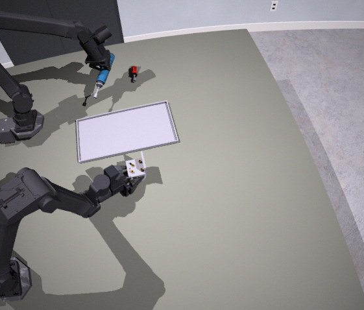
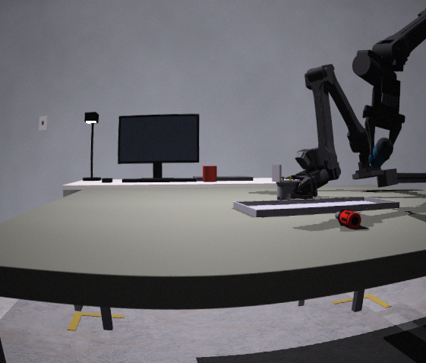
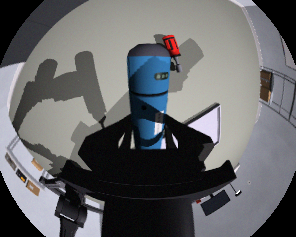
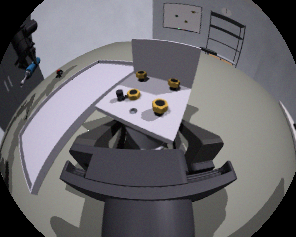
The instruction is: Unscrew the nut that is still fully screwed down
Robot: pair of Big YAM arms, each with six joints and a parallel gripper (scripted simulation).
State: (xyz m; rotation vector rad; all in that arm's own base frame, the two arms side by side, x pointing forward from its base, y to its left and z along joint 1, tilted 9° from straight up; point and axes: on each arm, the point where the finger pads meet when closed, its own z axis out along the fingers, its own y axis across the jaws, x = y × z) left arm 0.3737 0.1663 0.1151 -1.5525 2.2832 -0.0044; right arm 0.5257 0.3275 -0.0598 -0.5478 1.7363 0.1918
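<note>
My right gripper is now 5 cm below the bracket. Also, from my right hand: socket tip: 15 cm behind, 34 cm to the left, 9 cm above; short red-handled tool: 1 cm ahead, 54 cm to the left, 1 cm below; shallow white tray: 5 cm behind, 21 cm to the left, 2 cm below.
</note>
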